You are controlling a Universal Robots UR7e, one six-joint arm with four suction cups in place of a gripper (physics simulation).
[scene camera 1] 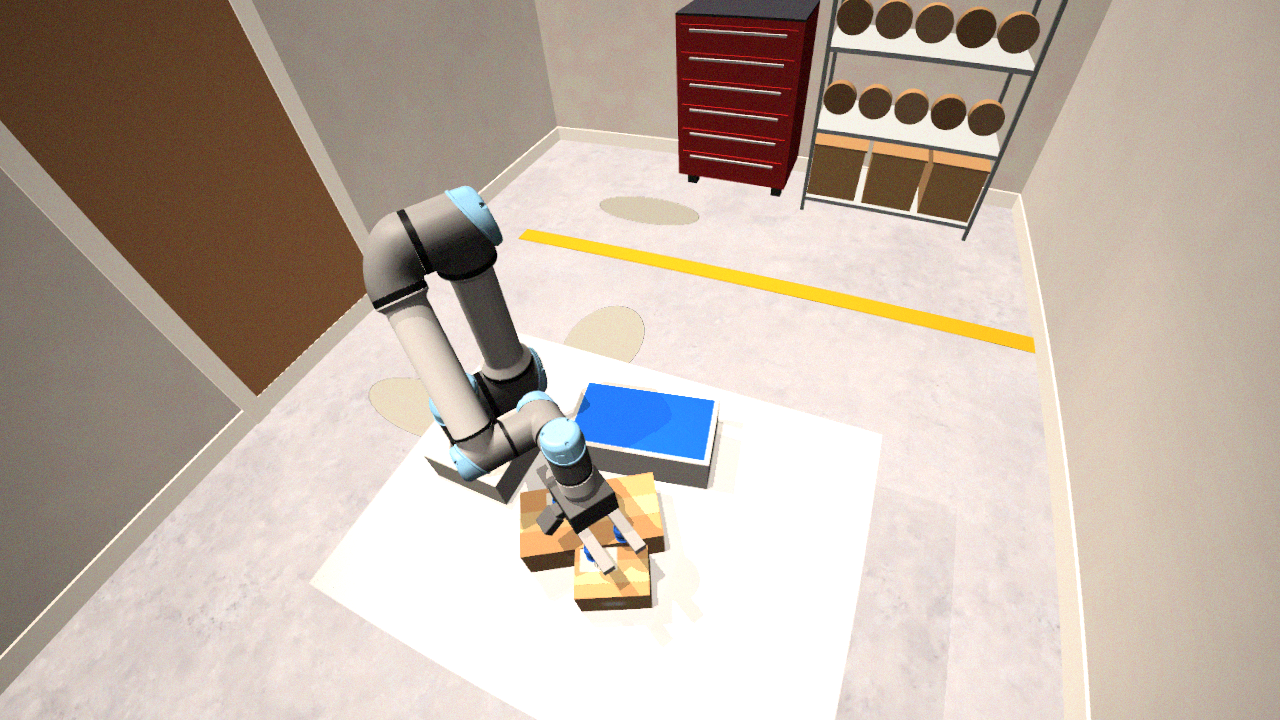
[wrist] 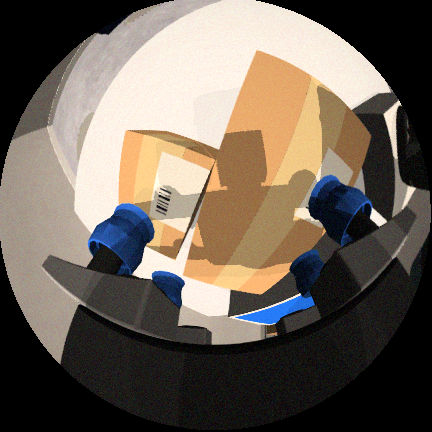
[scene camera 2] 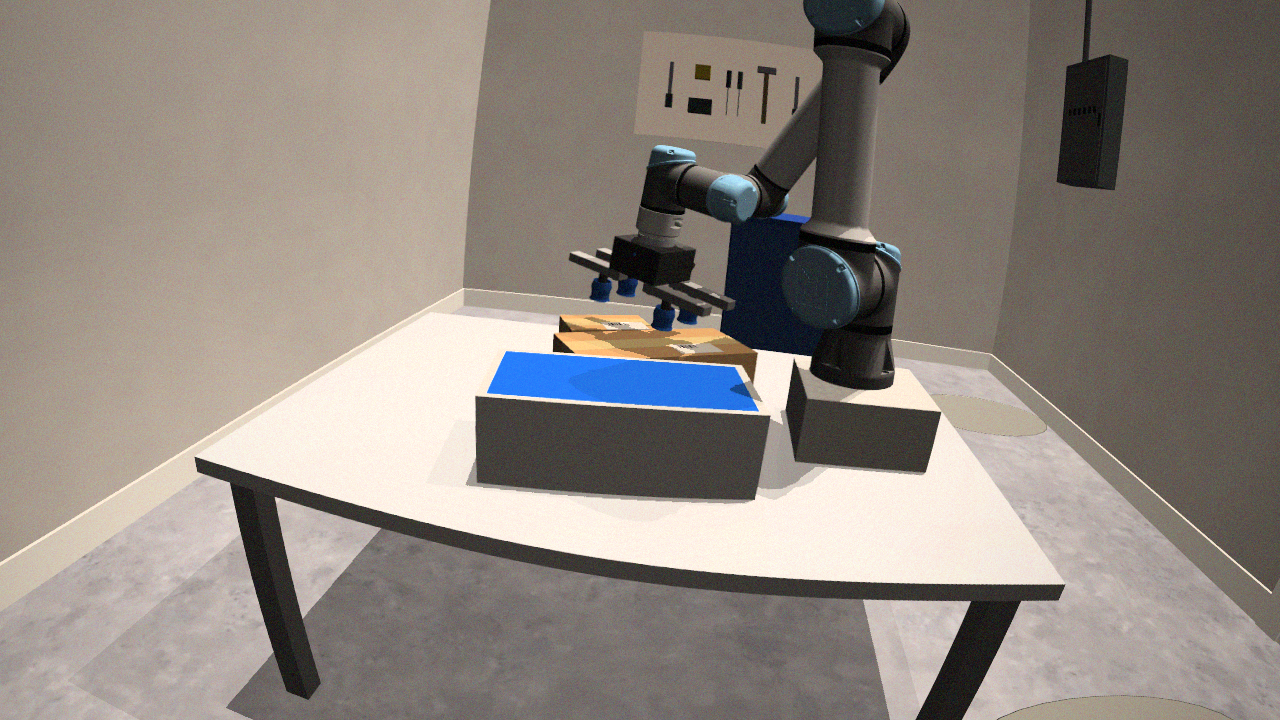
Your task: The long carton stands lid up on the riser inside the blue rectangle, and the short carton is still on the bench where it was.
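Places are measured from the arm's base along level axes (x back, y right, z up), in millimetres.
Where they show: hand at its tool point: (wrist: 236, 252) (scene camera 2: 642, 309); arm's base at its link origin: (scene camera 2: 852, 375).
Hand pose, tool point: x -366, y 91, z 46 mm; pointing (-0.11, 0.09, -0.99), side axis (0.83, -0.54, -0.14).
Observation:
Each offset is from my tool point to the centre of the thing. Level surfaces: height alone.
The long carton {dz -98, dx +31, dy -29 mm} (scene camera 1: 642, 501) (scene camera 2: 608, 342) (wrist: 270, 100) lies flat on the bench {dz -148 mm} (scene camera 1: 760, 582) (scene camera 2: 358, 429), taped and labelled face up. The short carton {dz -98, dx -71, dy +72 mm} (scene camera 1: 617, 586) (scene camera 2: 581, 322) (wrist: 137, 170) stands close beside its long side, label up; whether they touch is unclear. The grey riser {dz -88, dx +8, dy -296 mm} (scene camera 1: 653, 467) (scene camera 2: 617, 447) bears the blue rectangle {dz -28, dx +8, dy -296 mm} (scene camera 1: 644, 420) (scene camera 2: 617, 380) (wrist: 280, 312), with no carton on it. My suction gripper (scene camera 1: 586, 528) (scene camera 2: 644, 302) (wrist: 235, 250) is open and empty, its four blue cups above the cartons, turned at an angle to them.
The arm's base block (scene camera 2: 859, 434) stands on the bench beside the riser. A blue cabinet (scene camera 2: 760, 277) stands behind the arm. A red drawer cabinet (scene camera 1: 738, 98) and a shelf rack (scene camera 1: 1008, 154) stand far off by the wall.

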